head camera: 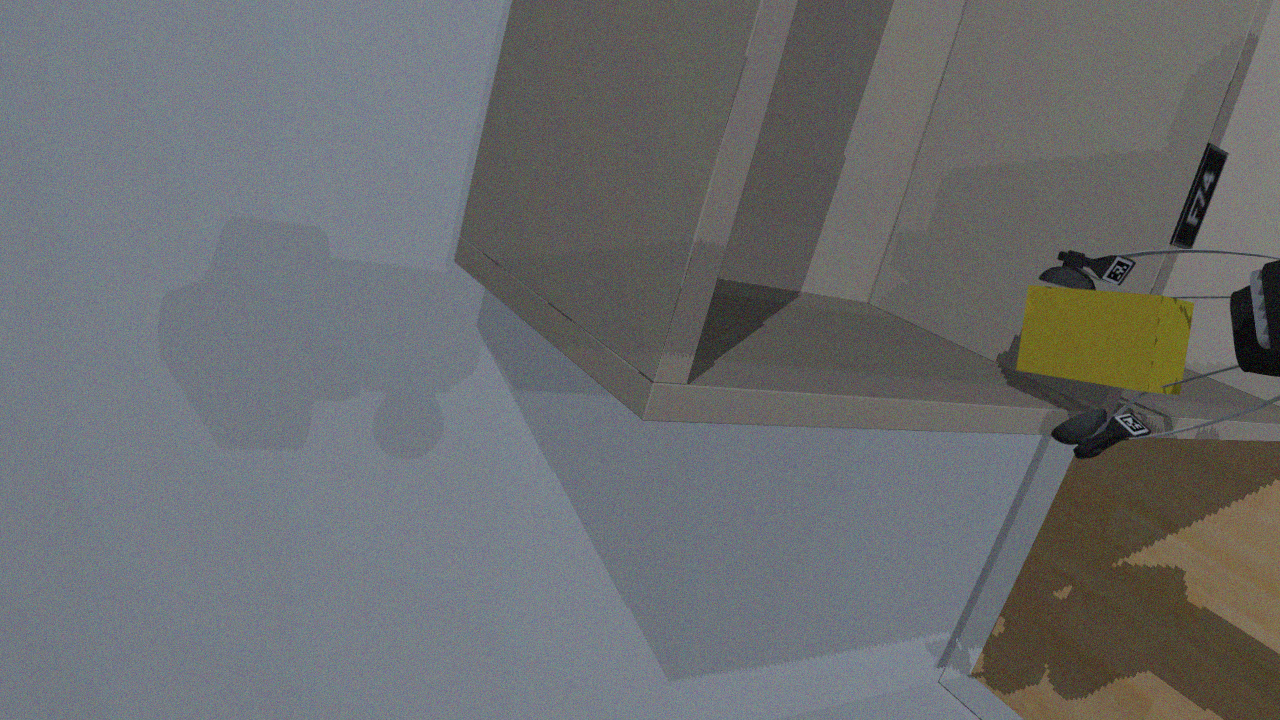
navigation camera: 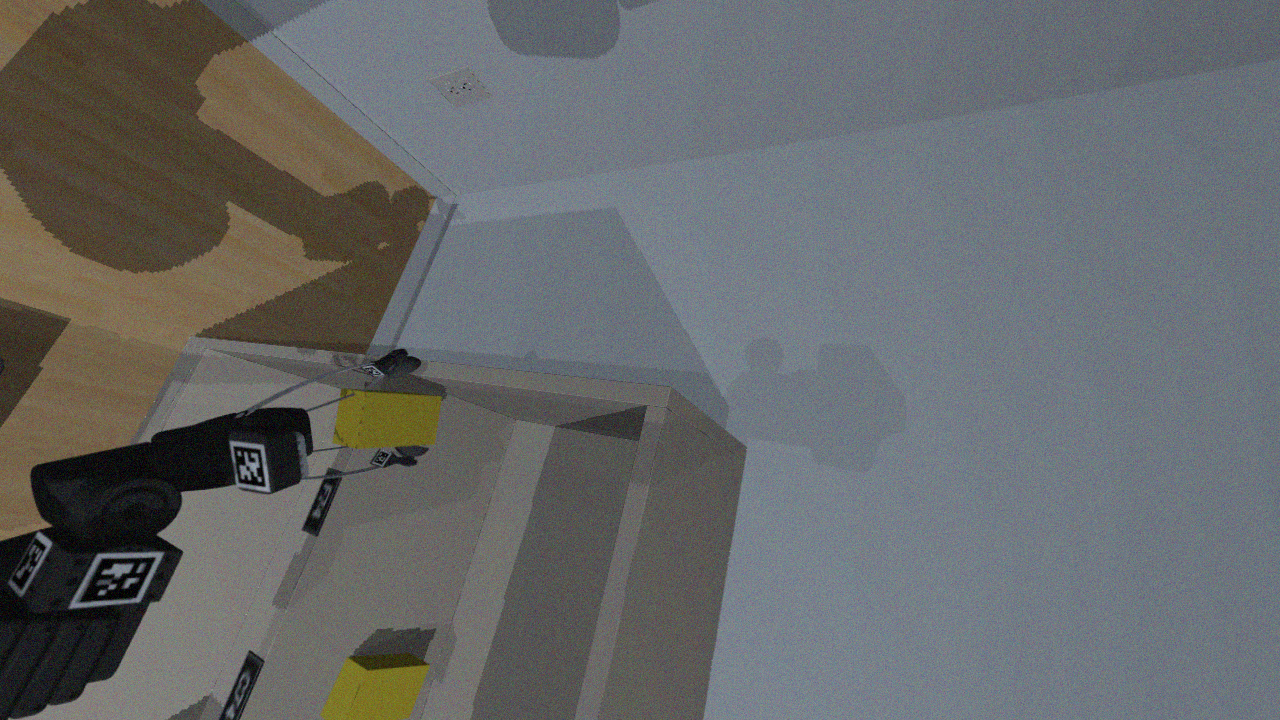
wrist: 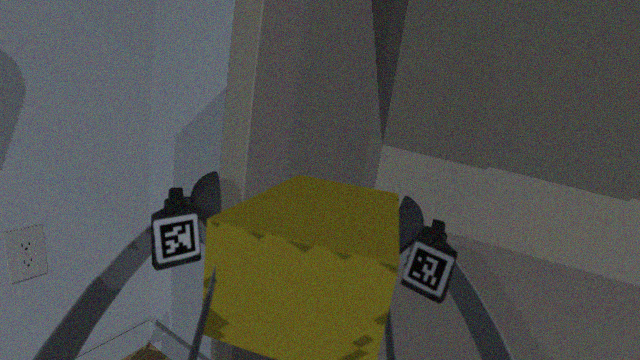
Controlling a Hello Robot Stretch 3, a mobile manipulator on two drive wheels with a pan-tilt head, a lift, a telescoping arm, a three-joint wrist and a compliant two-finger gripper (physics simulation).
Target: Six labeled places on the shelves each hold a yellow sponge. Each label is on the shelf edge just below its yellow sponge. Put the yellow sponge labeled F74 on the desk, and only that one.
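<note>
My gripper (head camera: 1079, 349) (navigation camera: 399, 409) (wrist: 308, 210) is shut on a yellow sponge (head camera: 1105, 337) (navigation camera: 387, 417) (wrist: 303, 267), with one finger on each side. It holds the sponge at the open end of the beige shelf unit (head camera: 590, 179) (navigation camera: 679, 580) (wrist: 239, 99), by its outer corner. A black label (head camera: 1199, 195) (navigation camera: 320, 503) sits on the shelf edge close by; I cannot read its text. A second yellow sponge (navigation camera: 373, 686) lies further along in the shelf.
A grey wall (head camera: 267, 537) (navigation camera: 896, 232) runs behind and beside the shelf unit. Wooden floor (head camera: 1163, 582) (navigation camera: 237, 193) shows past the shelf's end. A wall socket (wrist: 23, 252) is on the wall at the left of the wrist view.
</note>
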